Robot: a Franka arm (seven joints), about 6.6 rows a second.
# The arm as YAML. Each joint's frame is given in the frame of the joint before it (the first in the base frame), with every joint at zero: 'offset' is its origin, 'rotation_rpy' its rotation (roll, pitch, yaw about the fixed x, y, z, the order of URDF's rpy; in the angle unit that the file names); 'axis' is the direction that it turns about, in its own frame. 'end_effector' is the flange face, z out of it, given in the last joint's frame.
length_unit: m
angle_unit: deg
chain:
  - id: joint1
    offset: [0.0, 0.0, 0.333]
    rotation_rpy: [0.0, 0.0, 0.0]
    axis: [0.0, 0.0, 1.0]
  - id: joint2
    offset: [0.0, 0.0, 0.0]
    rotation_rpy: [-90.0, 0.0, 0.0]
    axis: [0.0, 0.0, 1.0]
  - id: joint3
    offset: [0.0, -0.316, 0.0]
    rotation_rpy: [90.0, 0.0, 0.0]
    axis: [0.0, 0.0, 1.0]
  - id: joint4
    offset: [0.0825, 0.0, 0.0]
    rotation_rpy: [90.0, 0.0, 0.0]
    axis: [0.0, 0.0, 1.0]
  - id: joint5
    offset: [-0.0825, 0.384, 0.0]
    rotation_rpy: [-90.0, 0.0, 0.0]
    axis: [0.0, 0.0, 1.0]
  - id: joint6
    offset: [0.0, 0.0, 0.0]
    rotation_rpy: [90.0, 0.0, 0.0]
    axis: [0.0, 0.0, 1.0]
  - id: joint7
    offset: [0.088, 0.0, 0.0]
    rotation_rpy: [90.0, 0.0, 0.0]
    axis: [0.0, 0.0, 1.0]
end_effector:
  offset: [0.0, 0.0, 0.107]
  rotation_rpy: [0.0, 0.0, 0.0]
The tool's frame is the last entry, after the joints.
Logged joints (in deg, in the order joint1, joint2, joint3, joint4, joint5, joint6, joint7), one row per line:
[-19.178, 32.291, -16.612, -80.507, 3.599, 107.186, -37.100]
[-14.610, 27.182, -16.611, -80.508, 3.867, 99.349, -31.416]
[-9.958, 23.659, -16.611, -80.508, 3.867, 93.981, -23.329]
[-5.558, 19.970, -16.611, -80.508, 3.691, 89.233, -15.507]
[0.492, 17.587, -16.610, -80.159, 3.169, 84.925, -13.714]
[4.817, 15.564, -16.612, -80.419, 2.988, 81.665, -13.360]
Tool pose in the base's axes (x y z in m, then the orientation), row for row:
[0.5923, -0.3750, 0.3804, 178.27, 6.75, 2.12]
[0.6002, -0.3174, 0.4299, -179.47, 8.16, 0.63]
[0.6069, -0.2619, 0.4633, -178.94, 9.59, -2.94]
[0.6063, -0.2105, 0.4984, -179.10, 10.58, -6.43]
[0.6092, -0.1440, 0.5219, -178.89, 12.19, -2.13]
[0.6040, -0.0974, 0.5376, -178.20, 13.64, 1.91]
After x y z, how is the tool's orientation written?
As angles about the fixed x, y, z axes (roll, pitch, yaw), in degrees.
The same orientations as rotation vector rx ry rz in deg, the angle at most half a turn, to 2 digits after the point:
[177.81, 3.45, -10.44]
[-179.06, -0.93, 12.78]
[-178.01, 4.71, 14.89]
[-177.47, 10.10, 16.35]
[-177.63, 3.49, 18.94]
[-177.15, -2.62, 21.23]

